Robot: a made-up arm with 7 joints.
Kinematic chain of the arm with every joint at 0, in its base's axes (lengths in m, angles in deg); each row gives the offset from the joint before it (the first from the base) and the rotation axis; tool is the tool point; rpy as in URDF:
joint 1: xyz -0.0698 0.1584 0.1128 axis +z
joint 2: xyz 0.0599 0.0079 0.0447 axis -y
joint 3: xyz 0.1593 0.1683 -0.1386 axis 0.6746 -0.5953 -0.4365
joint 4: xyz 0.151 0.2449 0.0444 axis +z
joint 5: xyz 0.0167 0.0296 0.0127 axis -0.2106 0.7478 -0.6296
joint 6: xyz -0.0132 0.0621 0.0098 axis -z
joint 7: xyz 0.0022 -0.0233 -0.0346 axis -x
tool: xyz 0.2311 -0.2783 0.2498 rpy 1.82 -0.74 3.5
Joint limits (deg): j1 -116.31..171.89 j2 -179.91..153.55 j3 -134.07..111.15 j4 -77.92..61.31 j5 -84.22..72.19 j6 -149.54..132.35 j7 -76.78..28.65
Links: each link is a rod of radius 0.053 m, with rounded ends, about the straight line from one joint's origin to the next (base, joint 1, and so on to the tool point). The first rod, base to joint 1, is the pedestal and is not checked.
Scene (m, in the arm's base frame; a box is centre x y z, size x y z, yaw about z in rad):
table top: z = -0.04
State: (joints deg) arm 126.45 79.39 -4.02 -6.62 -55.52 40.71 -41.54
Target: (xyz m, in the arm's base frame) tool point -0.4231 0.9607 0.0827
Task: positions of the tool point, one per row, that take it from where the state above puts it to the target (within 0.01 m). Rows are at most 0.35 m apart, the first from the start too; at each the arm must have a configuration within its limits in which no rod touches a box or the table.
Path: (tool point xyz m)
1: -0.4349 0.5679 0.5522
2: -0.4727 0.8046 0.3739
3: -0.4230 0.9607 0.0828

